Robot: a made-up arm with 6 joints. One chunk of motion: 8 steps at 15 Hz.
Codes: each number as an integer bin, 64 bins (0 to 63) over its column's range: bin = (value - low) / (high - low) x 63, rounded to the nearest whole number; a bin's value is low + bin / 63 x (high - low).
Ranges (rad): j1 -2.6..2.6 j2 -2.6..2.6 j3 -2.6..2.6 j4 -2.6..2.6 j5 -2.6..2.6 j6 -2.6..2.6
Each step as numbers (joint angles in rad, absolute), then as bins.
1 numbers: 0.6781 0.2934 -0.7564 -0.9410 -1.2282 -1.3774
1 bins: 40 35 22 20 17 15
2 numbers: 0.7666 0.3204 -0.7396 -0.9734 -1.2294 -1.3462
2 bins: 41 35 23 20 17 15
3 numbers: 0.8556 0.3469 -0.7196 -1.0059 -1.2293 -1.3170
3 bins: 42 36 23 19 17 16
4 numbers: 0.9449 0.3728 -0.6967 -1.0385 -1.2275 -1.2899
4 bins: 43 36 23 19 17 16
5 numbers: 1.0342 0.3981 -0.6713 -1.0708 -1.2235 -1.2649
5 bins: 44 36 23 19 17 16
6 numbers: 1.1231 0.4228 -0.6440 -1.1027 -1.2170 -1.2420
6 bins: 45 37 24 18 17 16
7 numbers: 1.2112 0.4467 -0.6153 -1.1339 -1.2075 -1.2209
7 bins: 46 37 24 18 17 17
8 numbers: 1.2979 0.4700 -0.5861 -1.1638 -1.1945 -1.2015
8 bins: 47 37 24 17 17 17
